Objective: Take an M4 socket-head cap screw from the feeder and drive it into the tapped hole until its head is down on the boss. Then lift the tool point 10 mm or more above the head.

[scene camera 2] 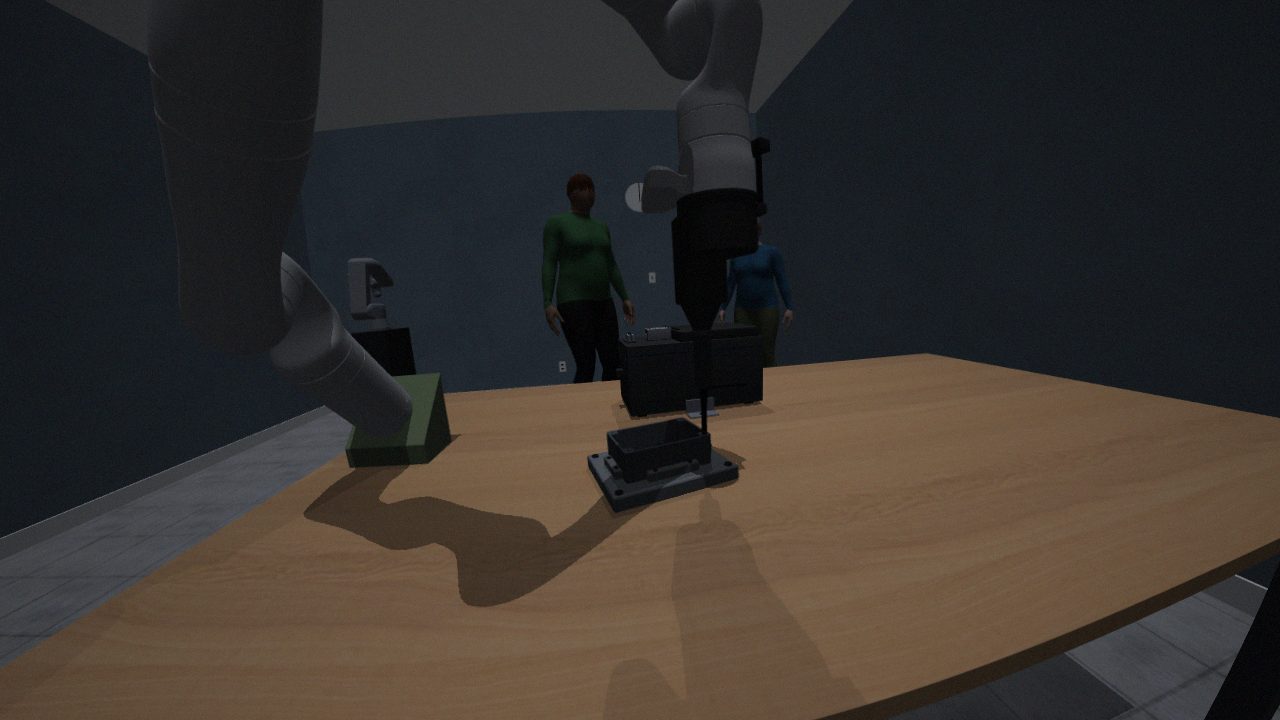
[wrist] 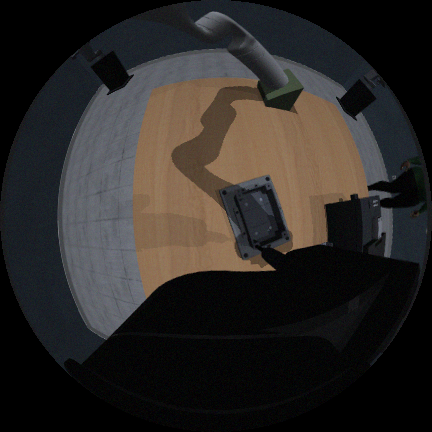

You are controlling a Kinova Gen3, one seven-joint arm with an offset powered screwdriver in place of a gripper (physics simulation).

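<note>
The dark screwdriver points down, its thin tip at the corner of the open dark box-shaped part nearest the tool in the wrist view. The part stands on a grey base plate. The tip hides the spot beneath it, and I cannot tell whether it touches the boss. No screw can be made out at the tip, so whether it holds one is unclear. The black box-shaped unit that looks like the feeder stands behind the part in the scene view.
A green wedge-shaped block carries the arm's base at the table's edge. A small light bracket lies in front of the black unit. The wooden table bears them all. Two people stand beyond it.
</note>
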